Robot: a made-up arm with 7 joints. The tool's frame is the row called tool.
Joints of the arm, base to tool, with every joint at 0 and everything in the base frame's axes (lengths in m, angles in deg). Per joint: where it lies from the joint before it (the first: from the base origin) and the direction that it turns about. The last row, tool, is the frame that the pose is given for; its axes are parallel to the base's.
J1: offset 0 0 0.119 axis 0 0 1
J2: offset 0.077 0.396 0.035 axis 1 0 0
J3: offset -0.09 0.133 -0.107 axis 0 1 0
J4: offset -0.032 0.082 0.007 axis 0 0 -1
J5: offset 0.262 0.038 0.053 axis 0 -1 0
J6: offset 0.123 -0.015 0.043 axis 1 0 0
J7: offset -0.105 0.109 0.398 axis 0 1 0
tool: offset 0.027 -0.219 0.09
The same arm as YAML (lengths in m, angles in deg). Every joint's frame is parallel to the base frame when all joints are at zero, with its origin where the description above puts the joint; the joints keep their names.
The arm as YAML. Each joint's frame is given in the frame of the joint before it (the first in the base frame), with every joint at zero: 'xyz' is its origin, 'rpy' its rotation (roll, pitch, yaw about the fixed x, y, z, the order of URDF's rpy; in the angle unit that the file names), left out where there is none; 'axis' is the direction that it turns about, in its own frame. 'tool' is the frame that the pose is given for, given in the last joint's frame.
units:
  length: m
  angle: deg
joints:
  - name: J1
    type: revolute
    origin:
      xyz: [0.0, 0.0, 0.119]
    axis: [0.0, 0.0, 1.0]
  - name: J2
    type: revolute
    origin:
      xyz: [0.077, 0.396, 0.035]
    axis: [1.0, 0.0, 0.0]
  - name: J3
    type: revolute
    origin:
      xyz: [-0.09, 0.133, -0.107]
    axis: [0.0, 1.0, 0.0]
  - name: J4
    type: revolute
    origin:
      xyz: [-0.032, 0.082, 0.007]
    axis: [0.0, 0.0, -1.0]
  - name: J5
    type: revolute
    origin:
      xyz: [0.262, 0.038, 0.053]
    axis: [0.0, -1.0, 0.0]
  - name: J6
    type: revolute
    origin:
      xyz: [0.123, -0.015, 0.043]
    axis: [1.0, 0.0, 0.0]
  - name: J7
    type: revolute
    origin:
      xyz: [-0.105, 0.109, 0.398]
    axis: [0.0, 1.0, 0.0]
tool:
  origin:
    xyz: [0.027, -0.219, 0.09]

